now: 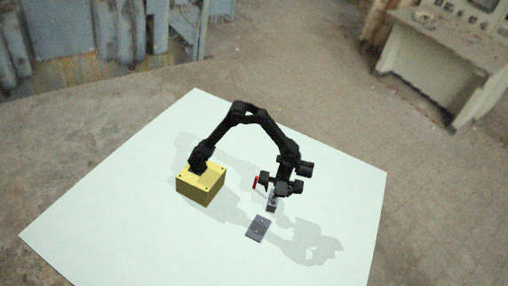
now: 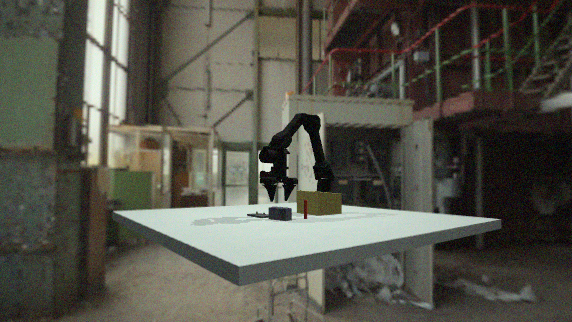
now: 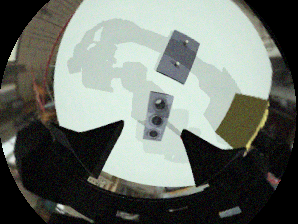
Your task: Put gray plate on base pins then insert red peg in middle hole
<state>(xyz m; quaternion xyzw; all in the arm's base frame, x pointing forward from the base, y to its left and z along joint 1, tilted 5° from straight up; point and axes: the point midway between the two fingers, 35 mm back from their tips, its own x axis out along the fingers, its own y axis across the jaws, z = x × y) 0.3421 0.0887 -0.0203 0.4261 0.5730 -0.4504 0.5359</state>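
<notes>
The gray plate is 40 mm below my gripper tip and 10 mm behind it. Also, from my gripper tip: gray base: 150 mm to the right, 70 mm below; red peg: 110 mm behind, 40 mm to the left, 40 mm below.
</notes>
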